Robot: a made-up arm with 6 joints. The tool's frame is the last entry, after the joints.
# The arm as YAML. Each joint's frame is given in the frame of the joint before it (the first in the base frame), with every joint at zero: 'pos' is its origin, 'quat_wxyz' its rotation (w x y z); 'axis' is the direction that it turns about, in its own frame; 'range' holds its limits. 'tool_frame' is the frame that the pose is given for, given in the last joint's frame.
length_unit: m
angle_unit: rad
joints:
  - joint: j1
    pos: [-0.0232, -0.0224, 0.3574]
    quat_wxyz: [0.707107, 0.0, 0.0, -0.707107]
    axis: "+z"
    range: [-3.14, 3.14]
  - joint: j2
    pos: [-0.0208, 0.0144, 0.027]
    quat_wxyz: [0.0, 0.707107, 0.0, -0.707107]
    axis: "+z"
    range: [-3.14, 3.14]
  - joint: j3
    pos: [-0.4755, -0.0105, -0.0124]
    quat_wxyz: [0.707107, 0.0, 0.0, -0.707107]
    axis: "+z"
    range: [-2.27, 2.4]
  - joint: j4
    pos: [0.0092, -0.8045, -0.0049]
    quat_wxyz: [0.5, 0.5, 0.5, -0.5]
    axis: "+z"
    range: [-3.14, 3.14]
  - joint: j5
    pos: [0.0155, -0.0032, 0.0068]
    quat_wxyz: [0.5, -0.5, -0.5, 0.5]
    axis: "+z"
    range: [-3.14, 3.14]
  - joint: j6
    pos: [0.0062, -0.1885, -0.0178]
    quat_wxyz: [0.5, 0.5, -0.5, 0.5]
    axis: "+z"
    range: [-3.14, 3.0]
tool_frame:
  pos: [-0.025, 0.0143, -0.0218]
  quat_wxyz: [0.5, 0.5, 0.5, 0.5]
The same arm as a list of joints. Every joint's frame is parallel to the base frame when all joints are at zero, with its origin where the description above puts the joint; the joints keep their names.
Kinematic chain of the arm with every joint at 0, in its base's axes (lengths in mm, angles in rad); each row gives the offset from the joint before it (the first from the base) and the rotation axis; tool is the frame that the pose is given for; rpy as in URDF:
j1: xyz -23.2 -22.4 357.4 axis +z
j2: xyz 14.4 20.8 27.0 axis +y
j3: xyz 10.5 -12.4 475.5 axis +y
j4: xyz 9.2 -4.9 804.5 axis +z
j5: xyz -3.2 -15.5 6.8 axis +y
j6: xyz 6.2 -17.8 188.5 axis +z
tool: xyz -14.3 -25.0 -21.8 rpy 1.5708 0.0000 3.1416
Joint limits (rad, base to tool): -3.1400..3.1400 -3.1400..3.1400 -2.2700..2.4000 -3.1400..3.1400 -3.1400..3.1400 -3.1400..3.0000

